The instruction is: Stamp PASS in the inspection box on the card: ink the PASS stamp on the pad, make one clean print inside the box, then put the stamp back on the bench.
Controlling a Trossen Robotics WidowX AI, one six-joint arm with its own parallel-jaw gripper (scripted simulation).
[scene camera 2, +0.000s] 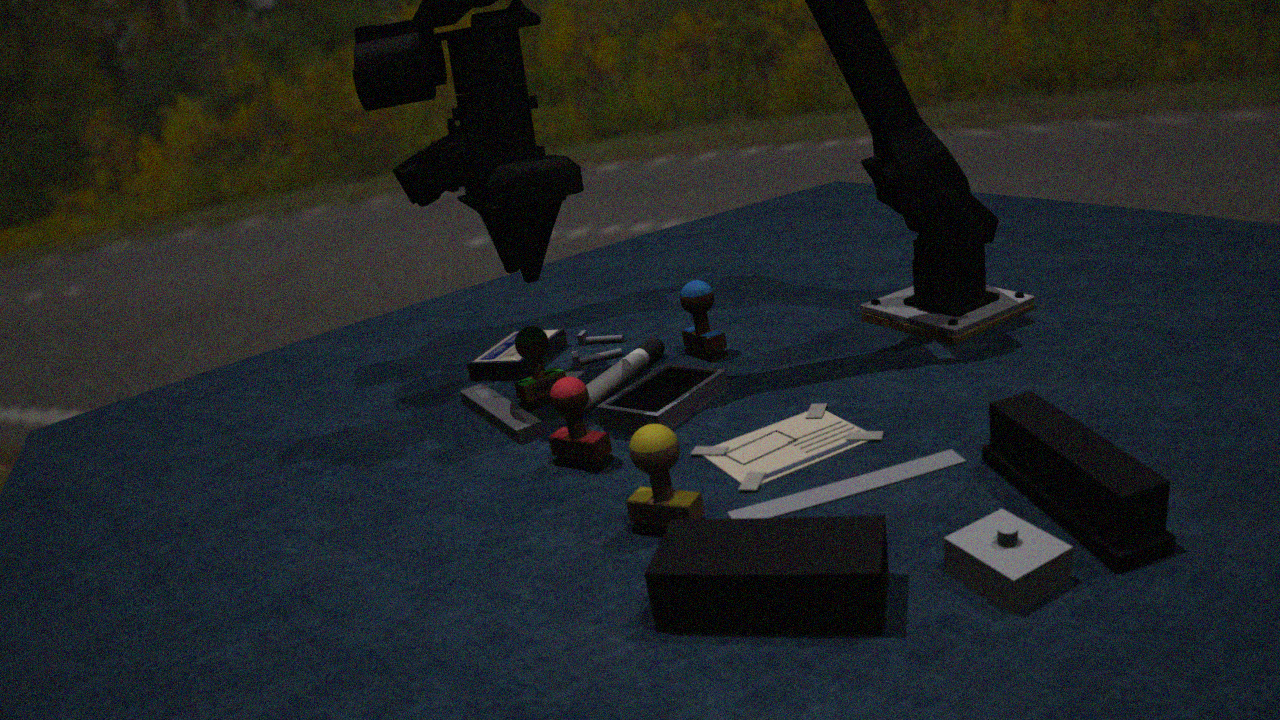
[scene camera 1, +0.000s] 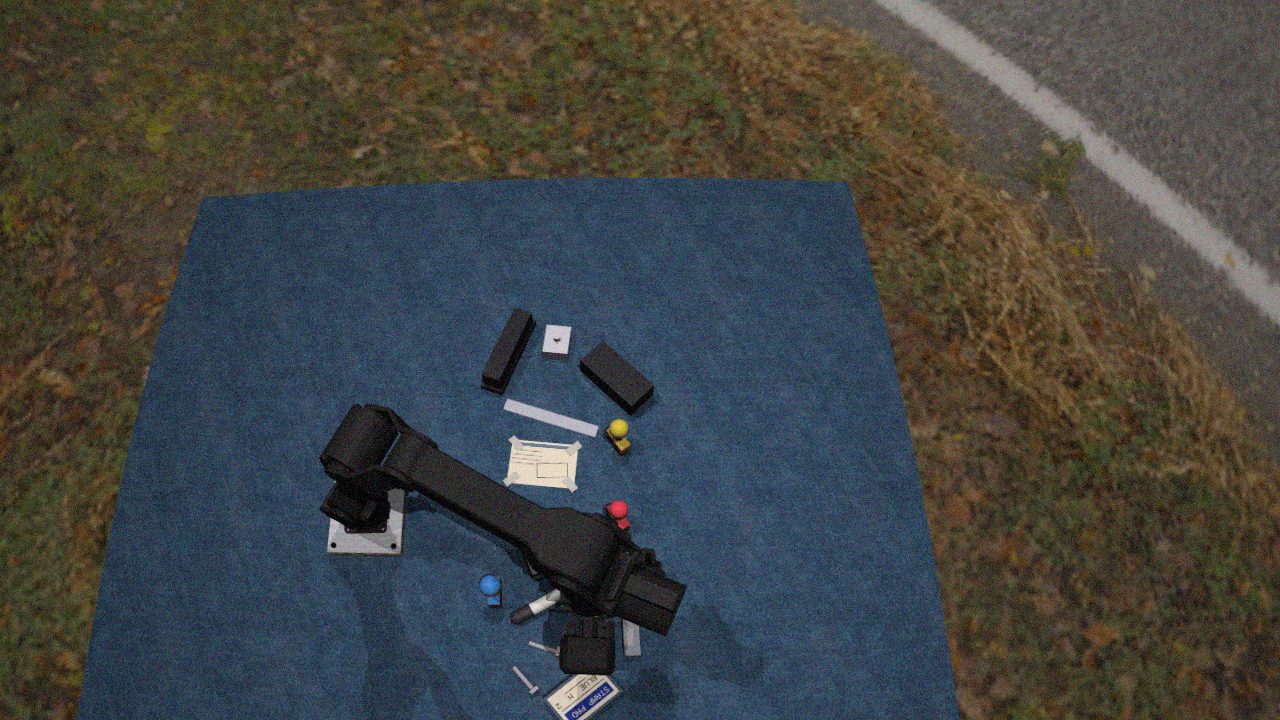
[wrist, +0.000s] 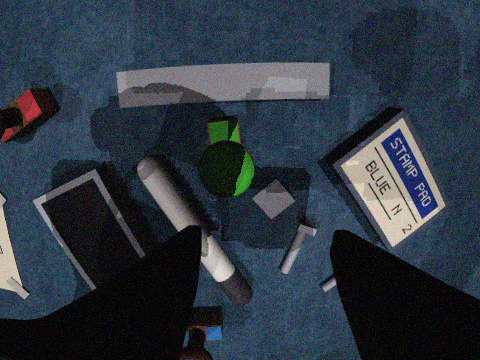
Path:
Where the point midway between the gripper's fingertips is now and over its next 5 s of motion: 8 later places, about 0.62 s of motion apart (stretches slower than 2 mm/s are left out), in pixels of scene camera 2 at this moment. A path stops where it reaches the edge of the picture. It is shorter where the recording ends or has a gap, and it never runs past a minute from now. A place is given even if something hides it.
The gripper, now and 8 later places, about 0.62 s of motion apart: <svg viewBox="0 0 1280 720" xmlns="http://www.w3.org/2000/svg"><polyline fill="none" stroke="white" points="522,276 521,309 528,344 537,373 536,370 534,361 531,351 528,341 526,331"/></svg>

